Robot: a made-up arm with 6 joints.
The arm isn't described. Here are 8 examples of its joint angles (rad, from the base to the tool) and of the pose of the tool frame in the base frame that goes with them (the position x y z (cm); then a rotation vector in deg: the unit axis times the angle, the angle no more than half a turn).
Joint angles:
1: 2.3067 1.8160 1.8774 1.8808 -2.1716 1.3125
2: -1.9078 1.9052 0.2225 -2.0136 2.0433 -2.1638
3: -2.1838 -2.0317 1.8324 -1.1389 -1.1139 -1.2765
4: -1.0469 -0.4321 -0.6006 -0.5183 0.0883 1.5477
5: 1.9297 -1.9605 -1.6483 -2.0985 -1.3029 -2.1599
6: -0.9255 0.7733 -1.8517 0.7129 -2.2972 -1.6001
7: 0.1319 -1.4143 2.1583 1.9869 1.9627 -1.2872
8: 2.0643 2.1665 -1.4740 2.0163 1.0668 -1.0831
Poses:
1: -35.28 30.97 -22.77 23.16 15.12 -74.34
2: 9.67 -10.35 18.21 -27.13 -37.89 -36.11
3: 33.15 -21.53 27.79 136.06 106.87 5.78
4: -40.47 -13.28 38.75 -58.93 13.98 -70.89
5: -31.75 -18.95 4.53 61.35 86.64 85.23
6: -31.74 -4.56 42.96 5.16 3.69 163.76
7: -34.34 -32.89 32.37 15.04 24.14 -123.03
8: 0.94 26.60 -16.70 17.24 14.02 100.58
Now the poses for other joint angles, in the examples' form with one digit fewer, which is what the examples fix.
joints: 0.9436 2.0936 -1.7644 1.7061 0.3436 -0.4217
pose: -32.8 28.6 -3.9 46.3 55.1 27.3
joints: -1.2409 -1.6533 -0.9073 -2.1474 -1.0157 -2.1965
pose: 19.2 -24.9 10.9 -45.2 -2.7 94.0
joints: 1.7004 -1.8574 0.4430 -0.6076 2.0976 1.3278
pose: -26.4 -26.7 -20.3 -91.9 -8.9 -75.0
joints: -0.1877 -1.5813 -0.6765 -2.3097 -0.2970 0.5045
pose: -3.8 -23.7 2.3 15.7 -42.1 -70.1
